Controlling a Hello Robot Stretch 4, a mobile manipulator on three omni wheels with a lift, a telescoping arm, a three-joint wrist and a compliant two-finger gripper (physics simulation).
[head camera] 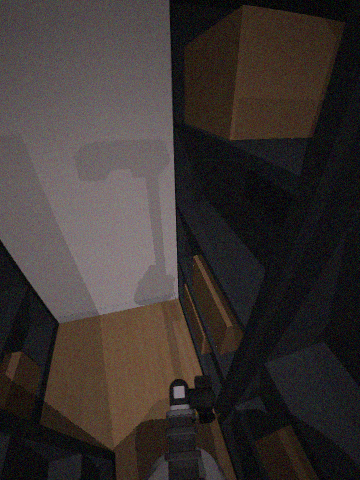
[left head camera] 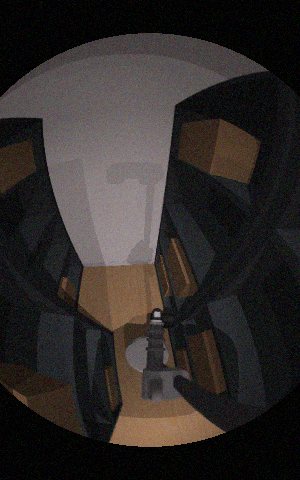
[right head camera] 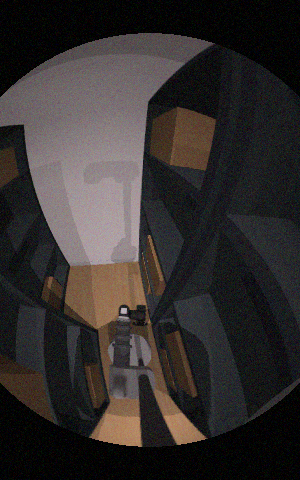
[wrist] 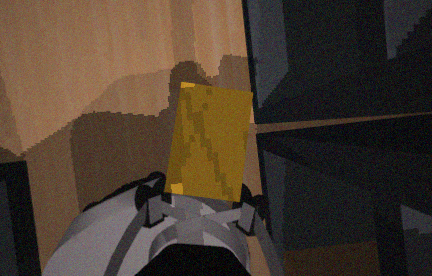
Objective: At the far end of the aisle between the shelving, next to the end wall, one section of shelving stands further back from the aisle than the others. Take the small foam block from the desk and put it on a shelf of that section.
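Pixels of known places: gripper, fingertip midpoint: [wrist: 202, 196]; robot's base, origin of the base link: [left head camera: 146, 352] [right head camera: 130, 350].
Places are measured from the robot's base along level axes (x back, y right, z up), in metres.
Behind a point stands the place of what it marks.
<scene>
The yellow foam block [wrist: 210, 145] {z 0.476, x -0.312, y 0.090 m} is between the fingertips of my gripper [wrist: 202, 196] {z 0.437, x -0.260, y 0.087 m}, which is shut on it. In the wrist view it is held above the aisle floor, left of the right-hand shelving. The block and fingertips are hidden in the head views, where the wrist and arm reach along the aisle. At the far left, beside the end wall, a dark shelving section [head camera: 41, 330] {z 0.049, x -0.934, y -1.084 m} [left head camera: 65, 250] {z 0.505, x -0.879, y -1.001 m} [right head camera: 50, 255] {z 0.495, x -0.813, y -0.964 m} has its front further back from the aisle than the nearer left section [left head camera: 55, 340] {z 0.963, x -0.021, y -0.433 m}. A brown box [head camera: 17, 380] {z 0.275, x -0.496, y -0.923 m} [left head camera: 66, 290] {z 0.271, x -0.500, y -0.923 m} sits low in the set-back section.
The pale end wall [head camera: 100, 75] {z 1.614, x -1.194, y -0.272 m} [left head camera: 110, 125] {z 1.660, x -1.164, y -0.428 m} closes the aisle and carries the robot's shadow. Dark shelving runs close along the right, with a large brown box [head camera: 280, 75] {z 1.570, x -0.689, y 0.291 m} up high and narrower boxes [head camera: 215, 305] {z 0.757, x -0.610, y 0.183 m} lower down. The nearer left section's corner juts toward the arm.
</scene>
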